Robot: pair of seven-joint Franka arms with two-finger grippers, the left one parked.
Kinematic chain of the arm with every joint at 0, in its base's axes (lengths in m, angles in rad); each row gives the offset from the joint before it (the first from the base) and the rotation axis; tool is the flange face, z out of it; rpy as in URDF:
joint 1: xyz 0 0 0.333 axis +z
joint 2: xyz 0 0 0 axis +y
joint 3: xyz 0 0 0.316 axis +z
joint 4: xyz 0.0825 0 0 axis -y
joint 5: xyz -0.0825 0 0.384 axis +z
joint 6: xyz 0 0 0 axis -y
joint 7: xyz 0.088 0 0 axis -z
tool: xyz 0 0 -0.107 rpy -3.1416 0 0
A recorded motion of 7 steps. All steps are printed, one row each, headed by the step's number.
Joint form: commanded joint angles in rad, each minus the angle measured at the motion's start. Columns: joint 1, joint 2, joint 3, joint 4, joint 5, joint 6, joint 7.
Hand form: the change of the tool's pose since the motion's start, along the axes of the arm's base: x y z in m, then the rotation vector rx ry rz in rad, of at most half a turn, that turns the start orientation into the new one. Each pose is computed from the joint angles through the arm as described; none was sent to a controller.
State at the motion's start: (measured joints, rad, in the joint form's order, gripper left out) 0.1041 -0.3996 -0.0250 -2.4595 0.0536 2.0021 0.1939
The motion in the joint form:
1: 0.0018 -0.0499 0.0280 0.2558 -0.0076 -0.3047 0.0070
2: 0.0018 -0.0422 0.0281 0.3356 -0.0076 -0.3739 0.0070
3: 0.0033 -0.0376 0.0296 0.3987 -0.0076 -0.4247 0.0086
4: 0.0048 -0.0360 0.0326 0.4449 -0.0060 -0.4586 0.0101
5: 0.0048 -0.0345 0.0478 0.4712 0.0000 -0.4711 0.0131
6: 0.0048 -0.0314 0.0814 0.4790 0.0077 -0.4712 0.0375
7: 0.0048 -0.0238 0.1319 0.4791 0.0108 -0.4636 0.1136
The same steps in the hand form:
1: -0.0025 0.0136 0.1160 -0.0134 -0.0025 0.0373
2: -0.0016 0.0141 0.1450 -0.0126 -0.0054 0.0405
3: -0.0024 0.0156 0.1687 -0.0125 -0.0131 0.0441
4: -0.0042 0.0179 0.1869 -0.0111 -0.0237 0.0483
5: -0.0055 0.0261 0.1975 -0.0103 -0.0359 0.0597
6: -0.0072 0.0437 0.1996 -0.0165 -0.0398 0.0662
7: -0.0091 0.0692 0.1962 -0.0362 -0.0387 0.0364

